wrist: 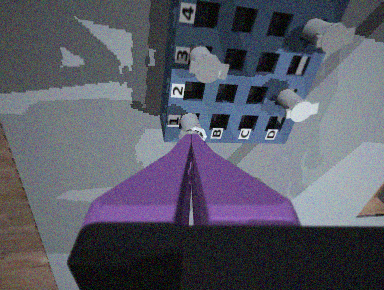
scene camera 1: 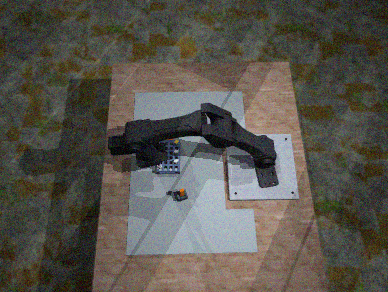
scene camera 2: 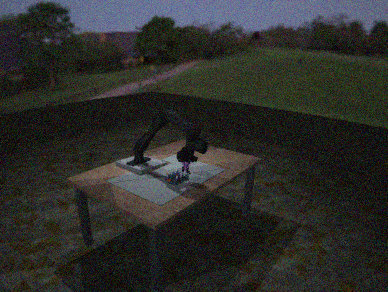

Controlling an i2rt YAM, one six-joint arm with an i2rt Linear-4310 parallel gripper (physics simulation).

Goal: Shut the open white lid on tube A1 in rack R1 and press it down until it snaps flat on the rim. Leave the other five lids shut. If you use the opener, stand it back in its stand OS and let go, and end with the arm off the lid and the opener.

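Frame: origin at the arm's base, x ahead, y left, z up, level; millimetres.
Seen in the pictures: gripper, fingertip midpoint: (wrist: pixel 191 144) (scene camera 1: pixel 158 164) (scene camera 2: pixel 185 170); arm's base at its link origin: (scene camera 1: pixel 263 161) (scene camera 2: pixel 138 161).
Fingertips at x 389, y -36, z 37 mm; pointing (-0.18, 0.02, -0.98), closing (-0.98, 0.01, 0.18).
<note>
Pixels of each thing's top centre, then the offset from my fingertips to it. "spot": a spot on its surface instead. Level surfaces: height alone.
- Rack R1 at its top centre: (wrist: pixel 288 54) (scene camera 1: pixel 168 151) (scene camera 2: pixel 176 170) 41 mm back, 43 mm right, 3 mm up
- Tube A1 at a spot on its surface: (wrist: pixel 189 121) spot: 3 mm back, 2 mm right, 19 mm down
- orange opener at its top centre: (scene camera 1: pixel 181 190) 67 mm back, 118 mm left, 27 mm up
- A3 at its top centre: (wrist: pixel 209 70) 10 mm back, 34 mm right, 9 mm down
- D2 at its top centre: (wrist: pixel 302 111) 65 mm back, 6 mm right, 9 mm down
- D4 corner at a spot on its surface: (wrist: pixel 334 37) spot: 70 mm back, 45 mm right, 9 mm down
- yellow lid at its top centre: (scene camera 1: pixel 176 141) 76 mm back, 83 mm right, 9 mm down
- pale mat at its surface level: 58 mm down
Rack R1 (wrist: pixel 207 107) (scene camera 1: pixel 170 172) is a blue grid block under the arm. Tube A1 (wrist: pixel 189 121) stands in its corner hole beside label 1. A1's white lid (wrist: pixel 200 132) shows in part at the tube's top; the purple fingertips cover the rest, so its angle is unclear. My gripper (wrist: pixel 191 144) (scene camera 2: pixel 186 171) is shut and empty, tips pointing at the tube's top; whether they touch the lid cannot be told. The wrist hides the tips in scene camera 1. The orange opener (scene camera 1: pixel 182 191) stands in its dark stand (scene camera 1: pixel 179 197), apart from the rack.
In the wrist view, other white-lidded tubes stand at A3 (wrist: pixel 210 69), D2 (wrist: pixel 301 109) and the D4 corner (wrist: pixel 334 37), lids shut. A yellow lid (scene camera 1: pixel 176 142) shows at the rack's far end. A pale mat (scene camera 1: pixel 200 230) lies under the rack; the arm's base plate (scene camera 1: pixel 286 172) is at the right.
</note>
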